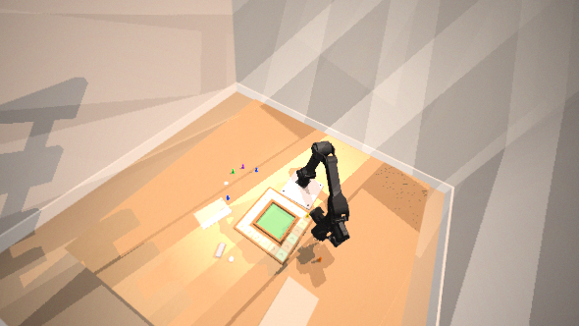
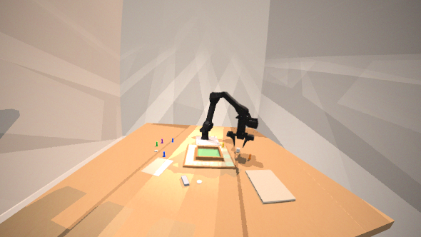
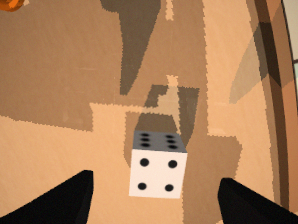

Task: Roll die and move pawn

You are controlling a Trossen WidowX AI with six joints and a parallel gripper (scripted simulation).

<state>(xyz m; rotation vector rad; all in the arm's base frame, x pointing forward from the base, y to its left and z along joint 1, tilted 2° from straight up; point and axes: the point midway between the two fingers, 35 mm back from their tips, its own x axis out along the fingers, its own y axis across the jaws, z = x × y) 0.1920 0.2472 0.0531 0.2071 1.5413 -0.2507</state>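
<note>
Now: the white die 20 mm below my gripper tip. From my gripper tip the other things lie so: green dice tray: 90 mm ahead, 210 mm to the right, 30 mm below; then yellow pawn: 30 mm behind, 110 mm to the right, 10 mm below; then orange pawn: 100 mm ahead, 60 mm to the left, 20 mm below.
</note>
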